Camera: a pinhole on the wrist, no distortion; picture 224 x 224 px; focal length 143.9 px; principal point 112.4 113.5 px. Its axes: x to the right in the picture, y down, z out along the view. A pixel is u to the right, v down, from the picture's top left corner.
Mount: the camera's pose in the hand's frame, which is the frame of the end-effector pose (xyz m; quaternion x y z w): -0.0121 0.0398 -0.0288 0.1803 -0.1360 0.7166 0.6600
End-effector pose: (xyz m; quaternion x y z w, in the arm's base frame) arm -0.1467 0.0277 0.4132 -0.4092 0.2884 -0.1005 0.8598
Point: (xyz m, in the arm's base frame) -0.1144 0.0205 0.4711
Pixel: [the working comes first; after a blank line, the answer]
In the camera's frame: -0.0509 -0.0059 0.1050

43 105
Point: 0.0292 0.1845 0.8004
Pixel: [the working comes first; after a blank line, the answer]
In the camera's frame: -0.0290 0.1095 0.4820

104 146
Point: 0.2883 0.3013 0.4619
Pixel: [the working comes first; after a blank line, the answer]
In the camera's frame: 0.2604 -0.2186 0.4194

202 38
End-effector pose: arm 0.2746 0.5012 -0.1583 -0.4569 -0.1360 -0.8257 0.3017
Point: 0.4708 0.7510 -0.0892
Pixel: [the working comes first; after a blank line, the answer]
In the camera's frame: 0.0438 0.1262 0.3327

131 168
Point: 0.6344 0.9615 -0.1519
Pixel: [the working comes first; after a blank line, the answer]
In the camera's frame: 0.0825 0.3351 0.5055

136 209
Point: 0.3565 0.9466 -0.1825
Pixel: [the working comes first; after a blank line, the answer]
In the camera's frame: -0.1590 0.2499 0.3924

54 205
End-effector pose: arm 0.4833 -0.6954 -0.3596 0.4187 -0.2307 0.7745 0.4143
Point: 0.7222 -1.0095 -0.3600
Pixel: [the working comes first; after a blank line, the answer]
In the camera's frame: 0.1106 0.2228 0.3352

160 209
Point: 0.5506 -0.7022 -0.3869
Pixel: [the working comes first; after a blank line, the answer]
In the camera's frame: -0.0586 0.0449 0.0816

9 193
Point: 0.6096 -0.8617 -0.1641
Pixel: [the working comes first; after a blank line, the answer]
In the camera's frame: 0.0816 -0.0442 0.3073

151 93
